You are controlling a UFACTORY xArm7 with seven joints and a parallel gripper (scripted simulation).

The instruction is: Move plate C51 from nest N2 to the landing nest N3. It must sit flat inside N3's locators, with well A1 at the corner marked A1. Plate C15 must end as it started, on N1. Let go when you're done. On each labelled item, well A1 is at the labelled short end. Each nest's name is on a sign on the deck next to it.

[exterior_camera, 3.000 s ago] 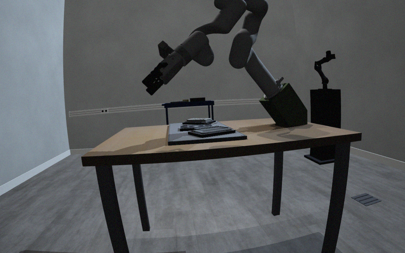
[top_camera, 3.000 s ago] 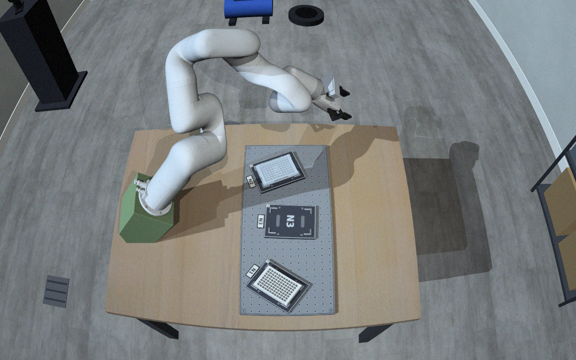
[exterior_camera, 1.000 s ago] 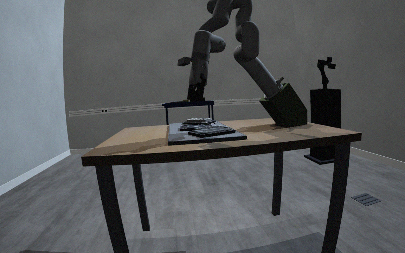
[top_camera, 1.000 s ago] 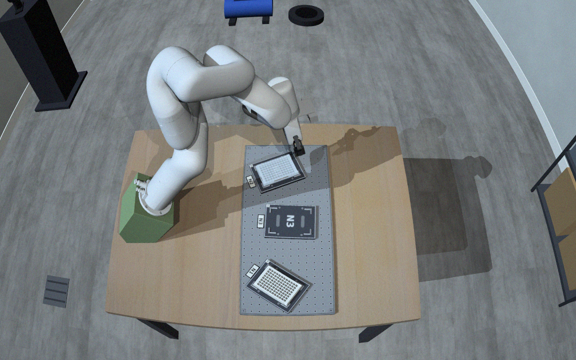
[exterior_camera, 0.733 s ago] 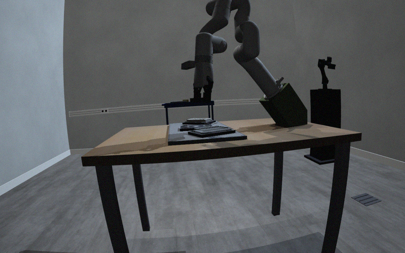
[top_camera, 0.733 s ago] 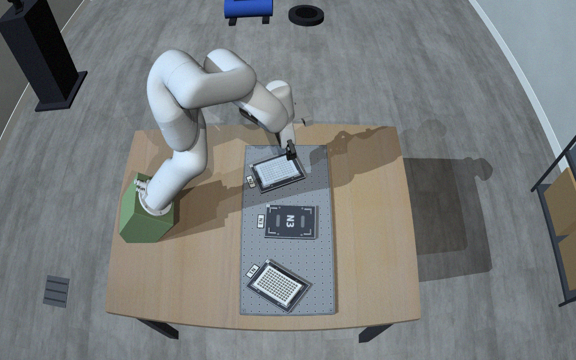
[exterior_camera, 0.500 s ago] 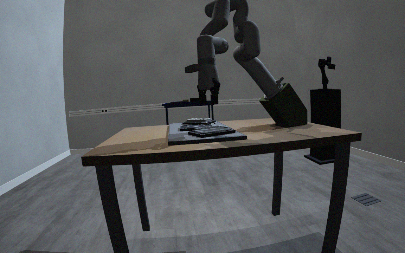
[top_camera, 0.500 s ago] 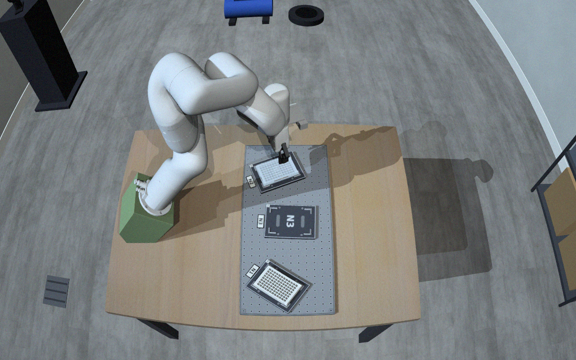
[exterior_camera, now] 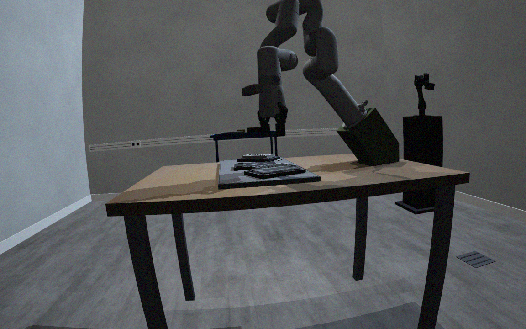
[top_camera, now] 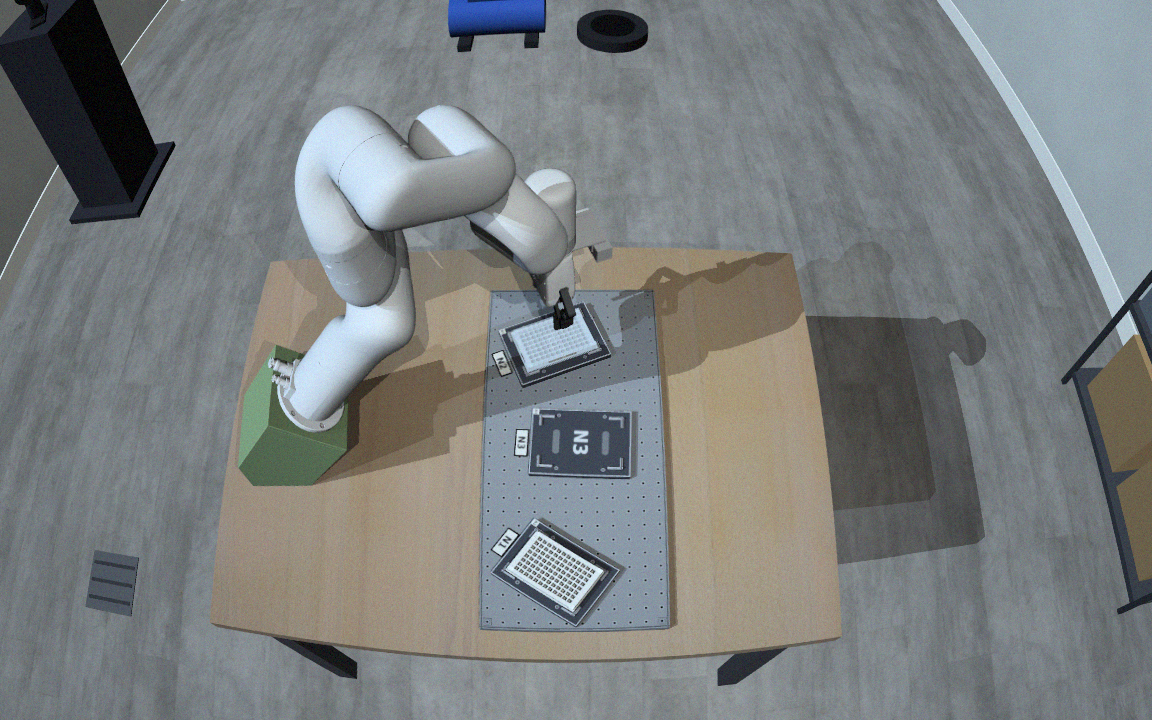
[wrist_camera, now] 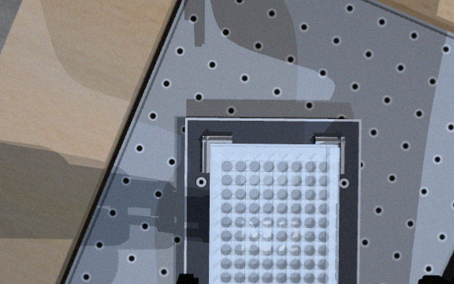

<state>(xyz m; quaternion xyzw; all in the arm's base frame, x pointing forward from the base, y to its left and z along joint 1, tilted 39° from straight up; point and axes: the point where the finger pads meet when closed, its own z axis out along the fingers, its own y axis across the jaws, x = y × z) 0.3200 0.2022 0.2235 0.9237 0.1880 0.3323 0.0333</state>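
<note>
Right now my hand is 110 mm above the plate. The rest, counted from my hand: nest N1: 430 mm to the right, 120 mm below, 20 mm ahead; nest N2: 120 mm below; nest N3 base: 190 mm to the right, 120 mm below, 50 mm ahead.
</note>
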